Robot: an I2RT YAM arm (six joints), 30 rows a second.
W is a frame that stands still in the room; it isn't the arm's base.
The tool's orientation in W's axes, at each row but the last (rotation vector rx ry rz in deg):
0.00, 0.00, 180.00
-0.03, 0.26, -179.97
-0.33, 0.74, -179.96
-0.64, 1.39, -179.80
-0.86, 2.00, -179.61
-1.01, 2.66, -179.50
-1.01, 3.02, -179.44
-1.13, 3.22, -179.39
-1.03, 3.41, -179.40
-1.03, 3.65, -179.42
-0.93, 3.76, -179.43
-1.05, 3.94, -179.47
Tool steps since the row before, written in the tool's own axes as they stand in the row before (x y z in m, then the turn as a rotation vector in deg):
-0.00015, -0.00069, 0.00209, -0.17, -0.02, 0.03
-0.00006, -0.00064, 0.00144, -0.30, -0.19, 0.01
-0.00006, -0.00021, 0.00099, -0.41, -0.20, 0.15
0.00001, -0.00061, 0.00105, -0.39, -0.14, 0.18
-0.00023, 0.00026, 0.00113, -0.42, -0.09, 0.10
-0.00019, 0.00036, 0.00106, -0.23, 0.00, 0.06
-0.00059, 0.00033, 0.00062, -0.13, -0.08, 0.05
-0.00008, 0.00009, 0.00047, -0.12, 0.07, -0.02
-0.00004, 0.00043, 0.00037, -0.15, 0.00, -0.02
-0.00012, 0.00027, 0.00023, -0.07, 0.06, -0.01
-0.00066, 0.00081, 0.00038, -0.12, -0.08, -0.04
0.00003, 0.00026, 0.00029, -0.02, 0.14, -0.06
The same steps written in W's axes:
0.00015, 0.00069, 0.00209, 0.17, 0.02, 0.03
0.00006, 0.00064, 0.00144, 0.30, 0.19, 0.01
0.00006, 0.00020, 0.00099, 0.41, 0.20, 0.15
0.00000, 0.00059, 0.00106, 0.39, 0.14, 0.18
0.00024, -0.00028, 0.00112, 0.42, 0.09, 0.10
0.00020, -0.00039, 0.00105, 0.23, 0.00, 0.06
0.00060, -0.00035, 0.00060, 0.13, 0.08, 0.05
0.00009, -0.00011, 0.00047, 0.12, -0.07, -0.02
0.00005, -0.00044, 0.00035, 0.15, 0.00, -0.02
0.00013, -0.00028, 0.00022, 0.07, -0.06, -0.01
0.00067, -0.00082, 0.00034, 0.12, 0.08, -0.04
-0.00002, -0.00027, 0.00028, 0.02, -0.14, -0.07

